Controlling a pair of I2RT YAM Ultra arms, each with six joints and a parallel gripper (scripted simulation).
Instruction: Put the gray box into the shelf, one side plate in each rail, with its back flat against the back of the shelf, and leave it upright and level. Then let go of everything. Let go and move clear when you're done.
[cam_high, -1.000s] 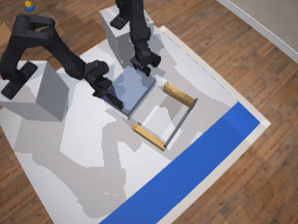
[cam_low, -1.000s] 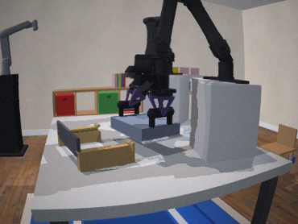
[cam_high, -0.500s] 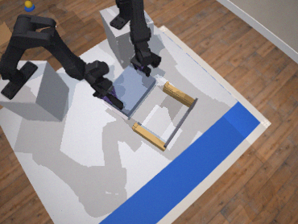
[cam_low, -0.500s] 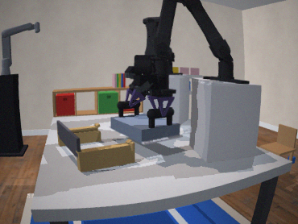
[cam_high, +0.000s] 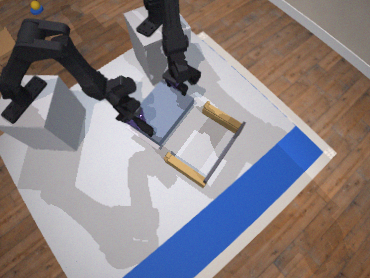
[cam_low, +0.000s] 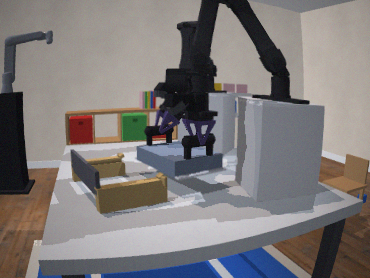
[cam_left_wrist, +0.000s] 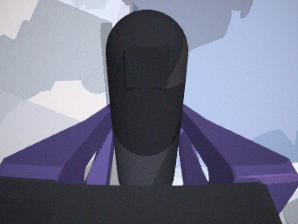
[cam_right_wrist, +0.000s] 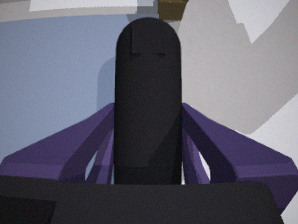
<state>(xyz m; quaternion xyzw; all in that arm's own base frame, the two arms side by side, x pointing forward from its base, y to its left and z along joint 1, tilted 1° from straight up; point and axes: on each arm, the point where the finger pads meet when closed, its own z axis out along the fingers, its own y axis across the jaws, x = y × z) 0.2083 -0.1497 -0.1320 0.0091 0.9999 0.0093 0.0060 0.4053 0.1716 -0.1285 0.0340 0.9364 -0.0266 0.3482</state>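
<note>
My right hand is 120 mm to the right of the gray box, 50 mm above it and 40 mm past it.
Now: left hand 30 mm short of the gray box, 120 mm to the left of it and 50 mm above it.
</note>
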